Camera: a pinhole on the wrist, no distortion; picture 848 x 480 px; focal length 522.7 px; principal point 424.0 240.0 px. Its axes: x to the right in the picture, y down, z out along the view. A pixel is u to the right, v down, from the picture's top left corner.
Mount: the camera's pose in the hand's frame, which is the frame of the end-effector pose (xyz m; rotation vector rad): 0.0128 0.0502 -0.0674 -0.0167 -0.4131 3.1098
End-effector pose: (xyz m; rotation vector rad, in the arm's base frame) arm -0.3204 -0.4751 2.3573 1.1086 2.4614 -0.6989
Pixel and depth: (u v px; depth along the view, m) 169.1 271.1 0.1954
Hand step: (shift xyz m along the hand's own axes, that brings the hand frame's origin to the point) 0.1059 -0.0126 0.1191
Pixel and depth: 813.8 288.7 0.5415
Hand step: -0.3972 -0.1375 0.4381
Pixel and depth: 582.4 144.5 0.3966
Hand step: -0.1116 0.0173 0.3331
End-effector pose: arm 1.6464 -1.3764 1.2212 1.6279 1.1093 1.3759
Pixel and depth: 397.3 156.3 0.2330
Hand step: 0.0222 0.0253 0.1674
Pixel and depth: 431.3 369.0 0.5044
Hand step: -0.0002 -0.2016 0.3869
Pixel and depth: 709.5 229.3 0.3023
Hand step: -0.1557 -0.0218 0.2244
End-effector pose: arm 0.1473 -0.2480 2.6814 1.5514 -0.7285 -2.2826
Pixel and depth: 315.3 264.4 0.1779
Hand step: 0.0478 -0.0045 0.1025
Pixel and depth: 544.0 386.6 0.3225
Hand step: -0.0651 -0.1209 0.2195
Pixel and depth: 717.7 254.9 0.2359
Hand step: -0.1224 -0.0171 0.1572
